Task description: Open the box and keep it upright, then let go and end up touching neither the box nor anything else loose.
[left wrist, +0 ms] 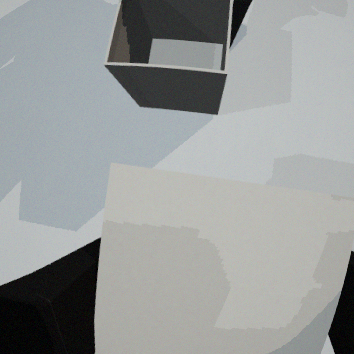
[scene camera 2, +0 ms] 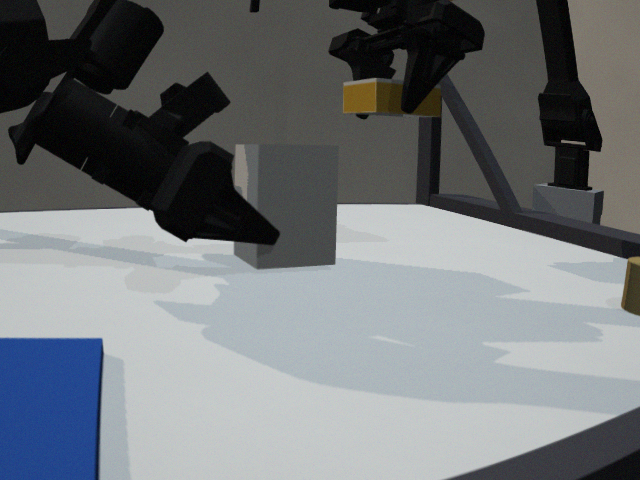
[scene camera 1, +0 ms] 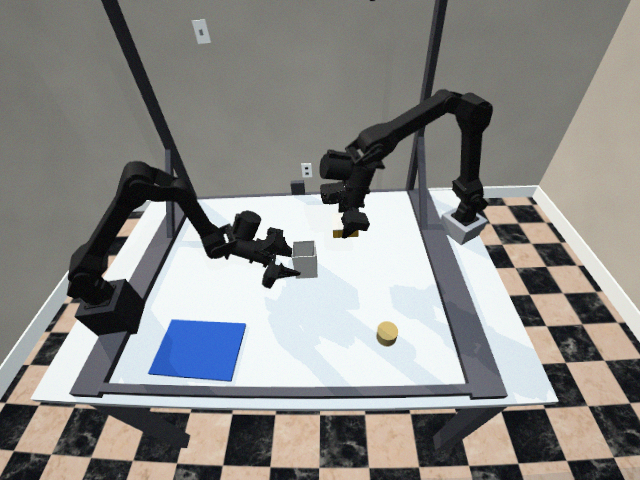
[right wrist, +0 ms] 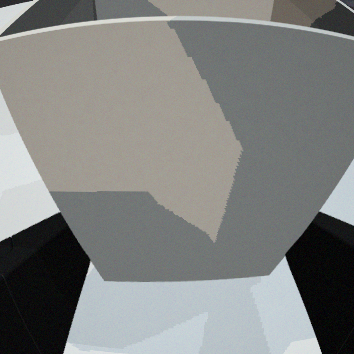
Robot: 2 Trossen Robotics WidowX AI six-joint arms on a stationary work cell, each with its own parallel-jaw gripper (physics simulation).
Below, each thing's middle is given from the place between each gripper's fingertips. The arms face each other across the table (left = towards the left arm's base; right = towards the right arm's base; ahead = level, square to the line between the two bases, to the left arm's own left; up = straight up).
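Counted from my left hand, the flat blue square plate (scene camera 2: 58,381) is 44 cm to the right of it, 16 cm ahead of it and 12 cm below it.
The plate is 310 mm to the right of my right hand, 160 mm ahead of it and 20 mm below it. Going by its middle, the plate is nearer to my right hand than to my left hand.
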